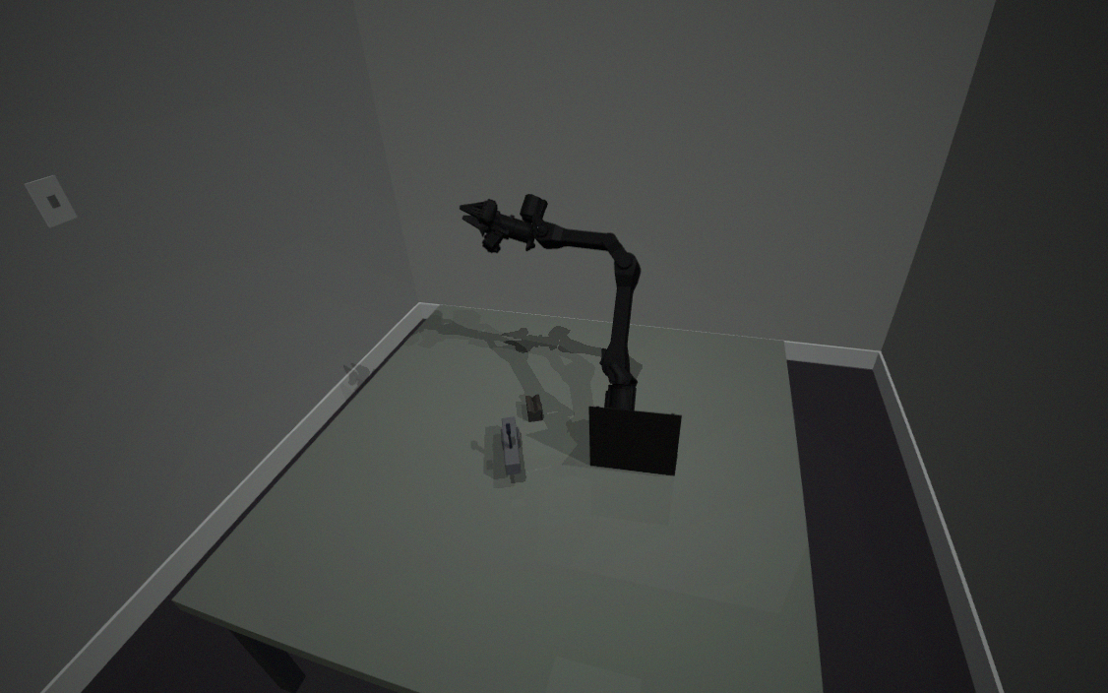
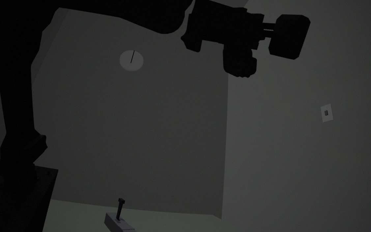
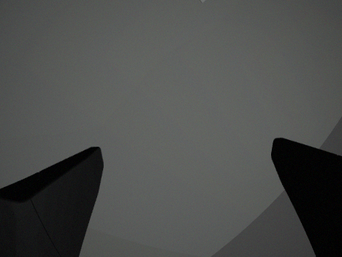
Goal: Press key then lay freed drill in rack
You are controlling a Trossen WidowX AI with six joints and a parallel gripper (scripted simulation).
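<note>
The dark key lies 28 cm behind my gripper tip, 39 cm to the left of it and 42 cm below it. From my gripper tip the other things lie so: grey block: 27 cm behind, 36 cm to the left, 47 cm below; then drill: 26 cm behind, 35 cm to the left, 47 cm below; then dark rack: 26 cm behind, 18 cm to the left, 50 cm below.
</note>
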